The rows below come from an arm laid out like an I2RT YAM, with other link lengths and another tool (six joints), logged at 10 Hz.
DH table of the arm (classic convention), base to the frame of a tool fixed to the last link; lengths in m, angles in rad. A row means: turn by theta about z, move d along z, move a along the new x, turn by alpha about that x. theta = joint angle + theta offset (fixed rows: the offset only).
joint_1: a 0.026  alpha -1.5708  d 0.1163  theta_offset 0
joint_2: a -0.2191  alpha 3.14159  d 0  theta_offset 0
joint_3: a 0.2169  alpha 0  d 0  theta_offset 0.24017
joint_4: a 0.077  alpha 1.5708  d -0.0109  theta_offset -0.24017
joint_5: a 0  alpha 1.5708  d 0.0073  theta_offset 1.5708
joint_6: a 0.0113  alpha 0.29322  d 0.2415  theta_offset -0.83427
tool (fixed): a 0  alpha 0  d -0.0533  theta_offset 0
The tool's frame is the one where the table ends.
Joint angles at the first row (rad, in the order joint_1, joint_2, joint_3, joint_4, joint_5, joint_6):
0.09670, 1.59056, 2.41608, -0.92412, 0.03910, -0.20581
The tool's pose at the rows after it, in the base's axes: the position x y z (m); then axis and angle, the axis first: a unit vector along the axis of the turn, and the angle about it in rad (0 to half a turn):
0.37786, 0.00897, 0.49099, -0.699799, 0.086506, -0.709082, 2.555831
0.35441, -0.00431, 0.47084, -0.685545, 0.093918, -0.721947, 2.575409
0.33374, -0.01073, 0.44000, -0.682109, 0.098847, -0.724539, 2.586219
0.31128, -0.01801, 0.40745, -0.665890, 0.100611, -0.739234, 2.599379
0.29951, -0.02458, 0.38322, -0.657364, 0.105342, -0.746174, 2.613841
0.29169, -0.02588, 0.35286, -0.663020, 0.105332, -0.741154, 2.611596
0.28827, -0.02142, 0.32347, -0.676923, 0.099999, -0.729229, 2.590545
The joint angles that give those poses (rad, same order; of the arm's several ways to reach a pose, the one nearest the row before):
0.06466, 1.40785, 2.14448, -0.79634, 0.03872, -0.20542
0.03106, 1.19649, 1.81408, -0.64791, 0.03793, -0.20504
0.01203, 1.01492, 1.53794, -0.54915, 0.03492, -0.20466
-0.01051, 0.80894, 1.23924, -0.41828, 0.03488, -0.20542
-0.03380, 0.68722, 1.06525, -0.34961, 0.03334, -0.20504
-0.05897, 0.58193, 0.91460, -0.31799, 0.00283, -0.20542
-0.07571, 0.50527, 0.79863, -0.30766, -0.04481, -0.20542

